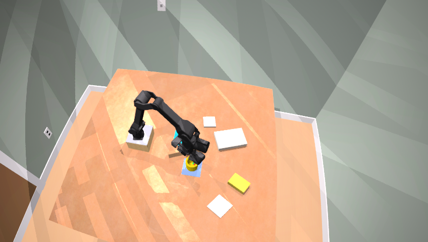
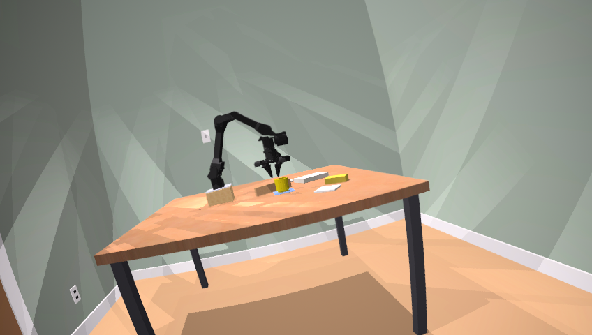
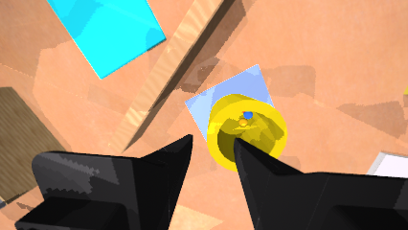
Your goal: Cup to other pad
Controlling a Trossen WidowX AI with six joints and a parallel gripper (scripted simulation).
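Right now my gripper tip is 50 mm above the yellow cup, 20 mm to the left of it and 20 mm short of it. Also, from my gripper tip: wooden bar 70 mm to the left, 70 mm below; yellow block 280 mm ahead, 140 mm to the right, 70 mm below; cyan pad 170 mm to the left, 90 mm below, 30 mm behind.
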